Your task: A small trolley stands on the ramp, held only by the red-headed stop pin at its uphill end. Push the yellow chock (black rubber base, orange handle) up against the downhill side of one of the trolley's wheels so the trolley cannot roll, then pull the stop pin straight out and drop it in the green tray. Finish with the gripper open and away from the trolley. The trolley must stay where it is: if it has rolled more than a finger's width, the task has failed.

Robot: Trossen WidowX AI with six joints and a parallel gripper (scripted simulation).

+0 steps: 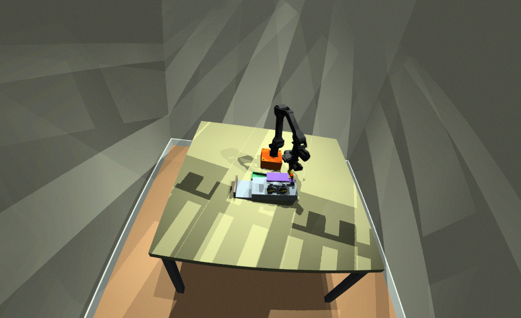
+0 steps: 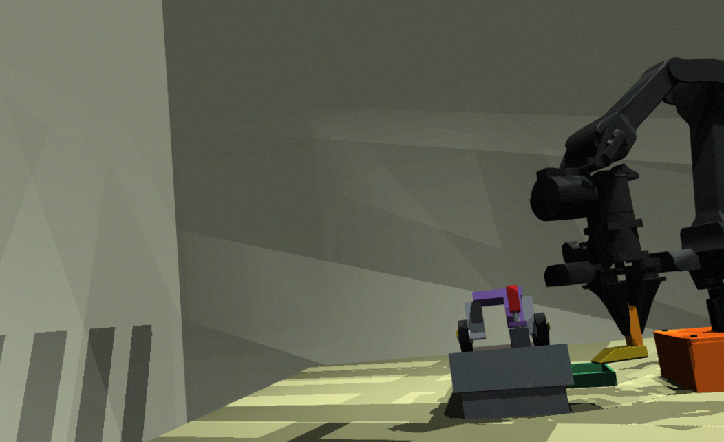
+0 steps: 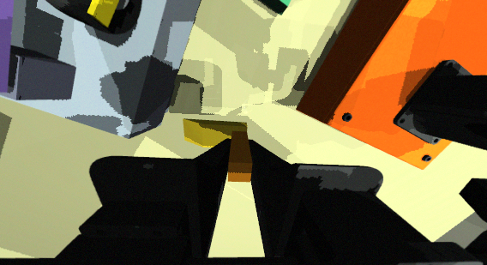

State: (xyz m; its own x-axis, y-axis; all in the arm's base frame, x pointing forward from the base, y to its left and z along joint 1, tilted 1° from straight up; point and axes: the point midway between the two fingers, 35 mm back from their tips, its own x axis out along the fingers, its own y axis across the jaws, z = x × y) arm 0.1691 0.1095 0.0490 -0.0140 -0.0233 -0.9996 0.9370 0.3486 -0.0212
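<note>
My gripper tip is 160 mm short of the trolley, 100 mm to the left of it and 20 mm below it. From my gripper tip the other things lie so: yellow chock (20 mm ahead, 10 mm to the left, 10 mm below); then brown end wall (160 mm ahead, 360 mm to the right, 60 mm below); then red-headed stop pin (140 mm ahead, 10 mm to the right, 40 mm above).
</note>
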